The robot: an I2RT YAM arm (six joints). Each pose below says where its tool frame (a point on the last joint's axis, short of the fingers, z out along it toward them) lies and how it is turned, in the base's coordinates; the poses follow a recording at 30 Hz.
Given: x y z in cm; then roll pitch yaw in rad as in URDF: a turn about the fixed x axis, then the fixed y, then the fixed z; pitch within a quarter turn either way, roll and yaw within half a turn.
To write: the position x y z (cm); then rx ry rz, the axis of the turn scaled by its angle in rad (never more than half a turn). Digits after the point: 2 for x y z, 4 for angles.
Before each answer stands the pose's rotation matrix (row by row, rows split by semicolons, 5 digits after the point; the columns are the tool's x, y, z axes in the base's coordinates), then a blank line. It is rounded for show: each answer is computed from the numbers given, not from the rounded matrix.
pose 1, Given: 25.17, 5.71, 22.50, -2.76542, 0.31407, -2.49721
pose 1, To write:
-0.76036 -0.46797 0.45039; -0.57132 0.81174 -0.12110; -0.30893 -0.34939 -0.88458

25.17, 5.71, 22.50, -0.7795, 2.5927, -0.3529
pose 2, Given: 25.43, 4.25, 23.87, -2.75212, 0.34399, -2.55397
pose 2, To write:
-0.78350 -0.40629 0.47016; -0.52191 0.84092 -0.14305; -0.33725 -0.35746 -0.87091

25.43, 4.25, 23.87, -0.6880, 2.5910, -0.3710
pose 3, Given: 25.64, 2.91, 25.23, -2.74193, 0.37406, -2.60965
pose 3, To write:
-0.80223 -0.34470 0.48745; -0.47214 0.86602 -0.16461; -0.36540 -0.36220 -0.85749

25.64, 2.91, 25.23, -0.5993, 2.5869, -0.3865
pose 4, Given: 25.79, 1.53, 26.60, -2.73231, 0.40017, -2.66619
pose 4, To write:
-0.81886 -0.28205 0.49991; -0.42154 0.88663 -0.19024; -0.38957 -0.36651 -0.84493

25.79, 1.53, 26.60, -0.5120, 2.5838, -0.4052
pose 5, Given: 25.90, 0.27, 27.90, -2.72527, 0.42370, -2.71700
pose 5, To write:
-0.83063 -0.22526 0.50922; -0.37552 0.90187 -0.21359; -0.41114 -0.36864 -0.83371

25.90, 0.27, 27.90, -0.4345, 2.5792, -0.4211
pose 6, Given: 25.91, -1.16, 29.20, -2.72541, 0.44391, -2.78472
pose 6, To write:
-0.84618 -0.15684 0.50929; -0.31549 0.91767 -0.24157; -0.42947 -0.36509 -0.82599

25.91, -1.16, 29.20, -0.3398, 2.5823, -0.4364
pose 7, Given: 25.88, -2.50, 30.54, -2.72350, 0.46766, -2.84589
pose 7, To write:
-0.85388 -0.09122 0.51241; -0.26012 0.92754 -0.26834; -0.45080 -0.36242 -0.81574

25.88, -2.50, 30.54, -0.2517, 2.5767, -0.4518
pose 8, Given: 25.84, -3.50, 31.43, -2.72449, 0.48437, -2.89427
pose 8, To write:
-0.85804 -0.04092 0.51195; -0.21665 0.93263 -0.28856; -0.46565 -0.35851 -0.80910

25.84, -3.50, 31.43, -0.1841, 2.5727, -0.4625
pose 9, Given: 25.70, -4.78, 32.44, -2.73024, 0.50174, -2.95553
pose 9, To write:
-0.86161 0.01943 0.50719; -0.16219 0.93634 -0.31140; -0.48095 -0.35057 -0.80361

25.70, -4.78, 32.44, -0.1019, 2.5698, -0.4723
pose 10, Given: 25.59, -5.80, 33.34, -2.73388, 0.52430, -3.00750
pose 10, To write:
-0.85790 0.07398 0.50846; -0.11573 0.93633 -0.33151; -0.50061 -0.34325 -0.79472

25.59, -5.80, 33.34, -0.0298, 2.5575, -0.4808
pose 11, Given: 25.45, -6.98, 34.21, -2.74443, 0.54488, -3.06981
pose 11, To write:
-0.85299 0.13383 0.50448; -0.06134 0.93417 -0.35153; -0.51832 -0.33079 -0.78862

25.45, -6.98, 34.21, 0.0516, 2.5474, -0.4861
